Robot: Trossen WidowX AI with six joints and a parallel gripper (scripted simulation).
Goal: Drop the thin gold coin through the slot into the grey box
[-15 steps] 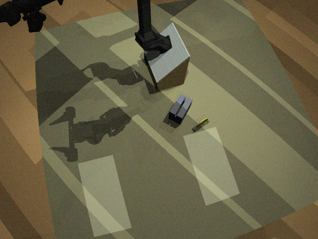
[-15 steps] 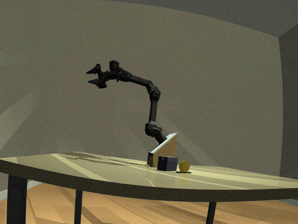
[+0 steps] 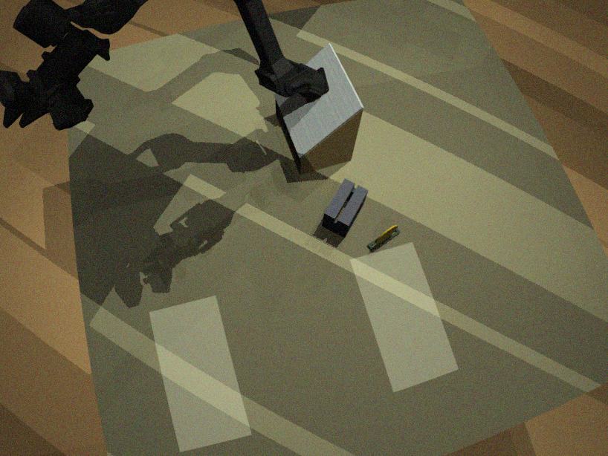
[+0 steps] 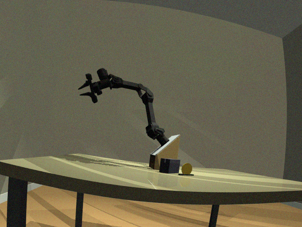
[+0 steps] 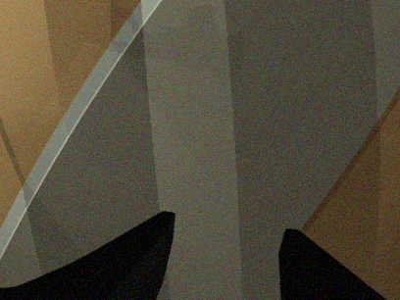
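Now: gripper tip 68 cm to the right of the gold coin, 37 cm above it and 18 cm short of it.
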